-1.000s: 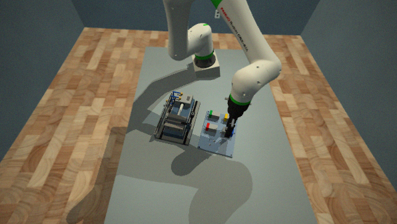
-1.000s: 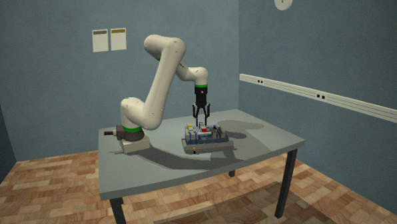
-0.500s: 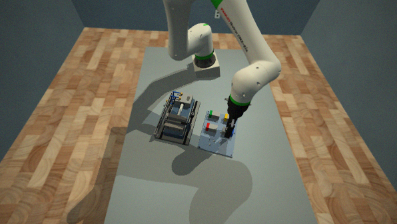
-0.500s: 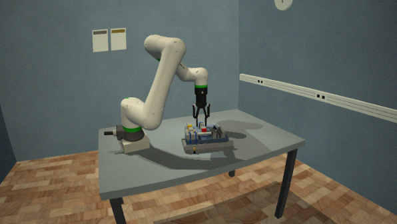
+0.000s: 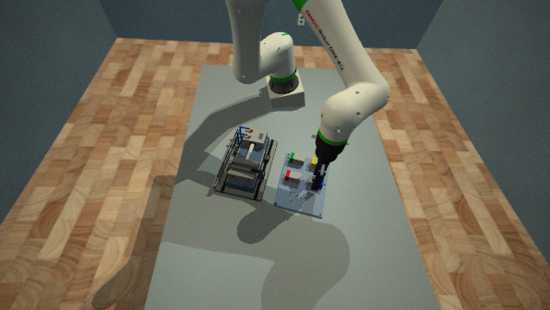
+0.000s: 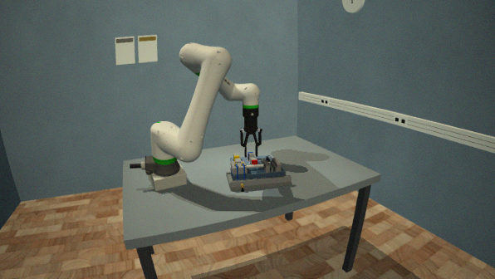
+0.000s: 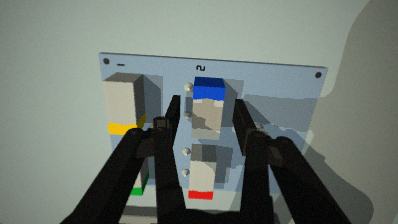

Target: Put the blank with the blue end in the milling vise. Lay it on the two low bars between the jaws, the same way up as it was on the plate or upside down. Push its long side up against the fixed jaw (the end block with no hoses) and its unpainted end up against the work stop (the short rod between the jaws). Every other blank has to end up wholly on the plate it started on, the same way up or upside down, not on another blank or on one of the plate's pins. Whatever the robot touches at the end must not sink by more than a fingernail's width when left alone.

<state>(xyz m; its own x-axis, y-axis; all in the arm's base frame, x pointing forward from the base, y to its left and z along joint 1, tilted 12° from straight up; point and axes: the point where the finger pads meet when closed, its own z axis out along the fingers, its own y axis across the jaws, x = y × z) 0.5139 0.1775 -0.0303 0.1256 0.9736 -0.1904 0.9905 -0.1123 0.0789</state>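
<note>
Right now the plate is 5 cm to the right of my hand and 5 cm below it. Round my hand: yellow-ended blank: 9 cm behind, 1 cm to the left, 3 cm below; red-ended blank: 1 cm behind, 9 cm to the right, 3 cm below; green-ended blank: 10 cm behind, 8 cm to the right, 3 cm below.
</note>
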